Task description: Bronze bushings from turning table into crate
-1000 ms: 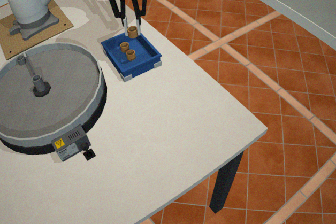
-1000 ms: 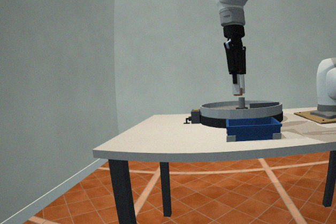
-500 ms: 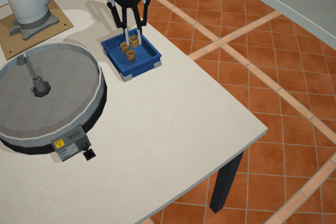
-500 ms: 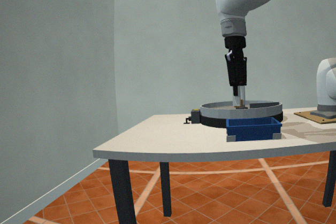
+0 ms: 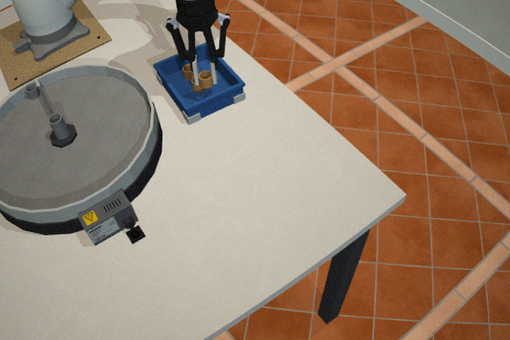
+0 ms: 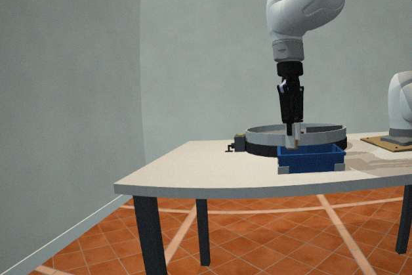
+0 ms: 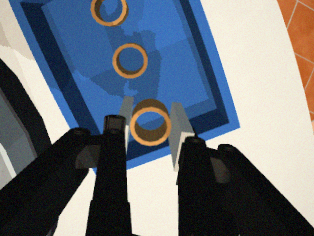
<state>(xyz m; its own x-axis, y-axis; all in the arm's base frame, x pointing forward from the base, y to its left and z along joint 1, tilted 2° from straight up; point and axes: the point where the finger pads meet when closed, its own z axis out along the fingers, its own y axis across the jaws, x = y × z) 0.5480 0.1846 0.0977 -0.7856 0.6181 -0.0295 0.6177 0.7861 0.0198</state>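
My gripper is now 7 cm above the crate, 5 cm past it and 1 cm to the right of it.
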